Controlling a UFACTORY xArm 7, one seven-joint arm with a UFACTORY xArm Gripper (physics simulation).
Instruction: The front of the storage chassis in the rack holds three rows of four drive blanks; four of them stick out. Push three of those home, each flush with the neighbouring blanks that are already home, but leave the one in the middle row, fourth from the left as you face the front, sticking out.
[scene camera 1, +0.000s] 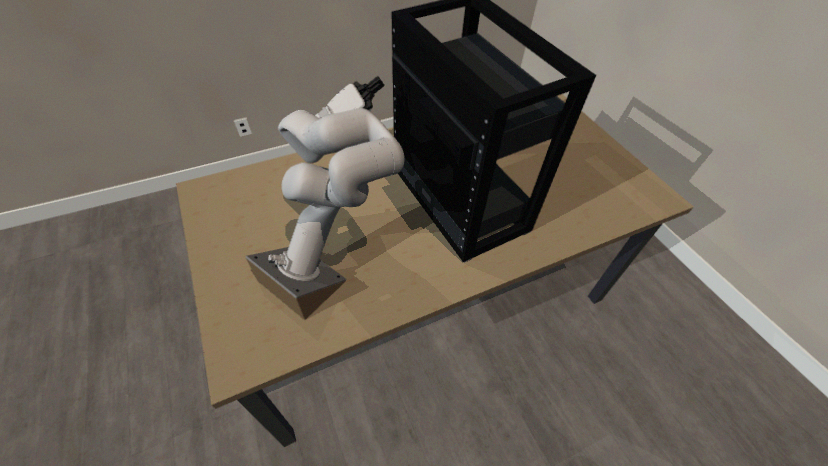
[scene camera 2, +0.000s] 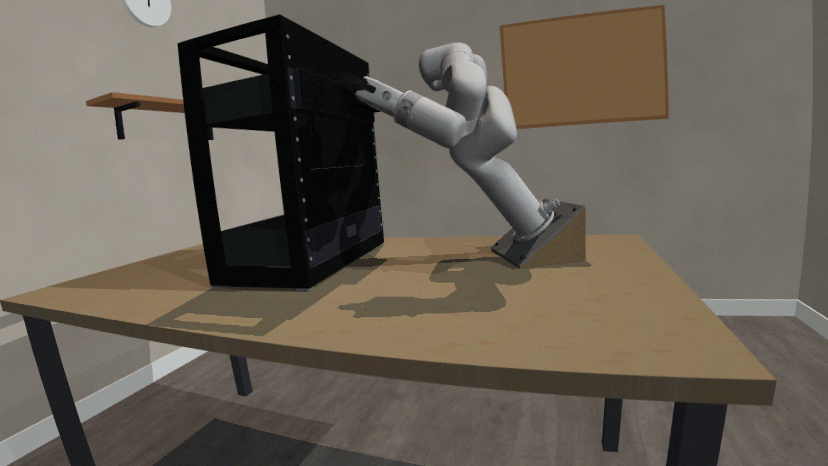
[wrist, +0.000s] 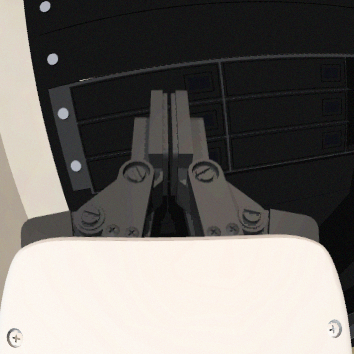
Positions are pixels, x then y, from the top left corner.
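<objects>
A black rack (scene camera 2: 332, 216) stands 1.03 m from the lens, while the gripper (scene camera 2: 341, 77) is 0.96 m from the lens.
</objects>
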